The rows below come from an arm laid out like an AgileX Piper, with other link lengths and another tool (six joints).
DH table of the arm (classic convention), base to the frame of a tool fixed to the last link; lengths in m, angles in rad. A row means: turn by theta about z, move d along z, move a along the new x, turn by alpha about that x. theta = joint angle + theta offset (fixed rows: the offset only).
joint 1: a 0  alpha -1.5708  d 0.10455  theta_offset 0
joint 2: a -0.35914  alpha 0  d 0  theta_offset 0.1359
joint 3: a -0.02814  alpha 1.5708  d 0  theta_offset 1.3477
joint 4: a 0  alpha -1.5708  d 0.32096  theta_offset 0
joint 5: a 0  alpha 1.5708  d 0  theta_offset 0
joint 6: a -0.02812  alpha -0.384  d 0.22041  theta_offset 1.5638
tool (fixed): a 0  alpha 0  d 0.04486  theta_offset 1.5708
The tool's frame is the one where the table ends.
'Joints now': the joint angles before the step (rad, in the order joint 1, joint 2, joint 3, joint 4, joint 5, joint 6). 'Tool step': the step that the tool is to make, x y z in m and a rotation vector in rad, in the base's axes. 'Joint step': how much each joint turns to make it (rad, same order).
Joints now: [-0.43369 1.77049 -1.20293 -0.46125 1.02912 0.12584]
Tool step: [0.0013 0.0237 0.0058 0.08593 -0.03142 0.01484]
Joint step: [0.00004 -0.03921 -0.00095 0.11515 0.02278 -0.07904]
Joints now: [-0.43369 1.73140 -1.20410 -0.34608 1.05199 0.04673]
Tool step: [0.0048 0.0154 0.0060 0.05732 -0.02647 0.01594]
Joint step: [-0.00014 -0.02042 -0.01195 0.07806 0.01863 -0.05558]
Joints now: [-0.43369 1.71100 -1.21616 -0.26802 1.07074 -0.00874]
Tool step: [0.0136 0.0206 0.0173 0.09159 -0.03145 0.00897]
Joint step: [-0.00004 -0.00443 -0.07442 0.11686 0.07784 -0.06765]
